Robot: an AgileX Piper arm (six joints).
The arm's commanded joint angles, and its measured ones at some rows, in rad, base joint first. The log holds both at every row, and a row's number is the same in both.
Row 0, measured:
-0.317 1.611 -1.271 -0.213 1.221 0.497
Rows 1 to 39, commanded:
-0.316 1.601 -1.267 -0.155 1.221 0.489
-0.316 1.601 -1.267 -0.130 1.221 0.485
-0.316 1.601 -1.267 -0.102 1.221 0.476
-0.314 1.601 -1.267 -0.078 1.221 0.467
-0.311 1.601 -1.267 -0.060 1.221 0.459
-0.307 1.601 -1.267 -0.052 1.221 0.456
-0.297 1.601 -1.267 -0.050 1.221 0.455
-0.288 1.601 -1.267 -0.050 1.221 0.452
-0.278 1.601 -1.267 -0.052 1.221 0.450
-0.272 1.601 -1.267 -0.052 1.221 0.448
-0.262 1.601 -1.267 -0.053 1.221 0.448
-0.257 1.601 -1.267 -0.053 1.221 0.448
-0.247 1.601 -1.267 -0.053 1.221 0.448
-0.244 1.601 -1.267 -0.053 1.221 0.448
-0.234 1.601 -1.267 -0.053 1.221 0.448
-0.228 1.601 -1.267 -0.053 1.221 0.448
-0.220 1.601 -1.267 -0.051 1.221 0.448
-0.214 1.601 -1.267 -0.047 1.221 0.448
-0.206 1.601 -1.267 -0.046 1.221 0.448
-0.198 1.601 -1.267 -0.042 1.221 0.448
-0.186 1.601 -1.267 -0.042 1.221 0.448
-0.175 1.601 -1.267 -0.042 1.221 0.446
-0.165 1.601 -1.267 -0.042 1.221 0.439
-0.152 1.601 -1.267 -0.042 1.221 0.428
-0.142 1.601 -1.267 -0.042 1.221 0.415
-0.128 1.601 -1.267 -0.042 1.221 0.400
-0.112 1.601 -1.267 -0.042 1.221 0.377
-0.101 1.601 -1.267 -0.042 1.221 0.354
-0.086 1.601 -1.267 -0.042 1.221 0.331
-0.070 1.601 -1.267 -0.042 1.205 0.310
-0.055 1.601 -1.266 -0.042 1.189 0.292
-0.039 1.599 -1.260 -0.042 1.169 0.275
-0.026 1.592 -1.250 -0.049 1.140 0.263
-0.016 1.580 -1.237 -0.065 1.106 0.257
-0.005 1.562 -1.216 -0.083 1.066 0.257
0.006 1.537 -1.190 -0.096 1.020 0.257
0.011 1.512 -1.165 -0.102 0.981 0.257
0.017 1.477 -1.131 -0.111 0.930 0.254
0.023 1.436 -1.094 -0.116 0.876 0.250
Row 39, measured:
-0.001 1.553 -1.196 -0.074 1.045 0.272
